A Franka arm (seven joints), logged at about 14 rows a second.
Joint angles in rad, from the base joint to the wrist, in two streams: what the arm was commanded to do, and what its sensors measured. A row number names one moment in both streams.
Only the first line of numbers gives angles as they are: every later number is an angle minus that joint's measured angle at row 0.
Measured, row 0:
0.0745, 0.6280, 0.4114, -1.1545, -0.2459, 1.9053, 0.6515
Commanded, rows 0 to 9:
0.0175, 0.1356, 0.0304, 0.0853, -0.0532, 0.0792, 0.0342
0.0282, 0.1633, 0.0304, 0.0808, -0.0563, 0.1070, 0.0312
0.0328, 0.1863, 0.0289, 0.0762, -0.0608, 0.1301, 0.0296
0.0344, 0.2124, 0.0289, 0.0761, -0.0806, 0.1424, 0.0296
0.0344, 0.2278, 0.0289, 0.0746, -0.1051, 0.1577, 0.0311
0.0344, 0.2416, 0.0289, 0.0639, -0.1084, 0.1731, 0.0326
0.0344, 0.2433, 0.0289, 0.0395, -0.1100, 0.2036, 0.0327
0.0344, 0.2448, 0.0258, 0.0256, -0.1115, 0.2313, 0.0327
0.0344, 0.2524, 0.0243, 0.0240, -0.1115, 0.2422, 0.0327
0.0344, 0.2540, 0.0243, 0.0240, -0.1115, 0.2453, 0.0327
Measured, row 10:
0.0356, 0.2525, 0.0125, 0.0164, -0.0831, 0.2263, 0.0226
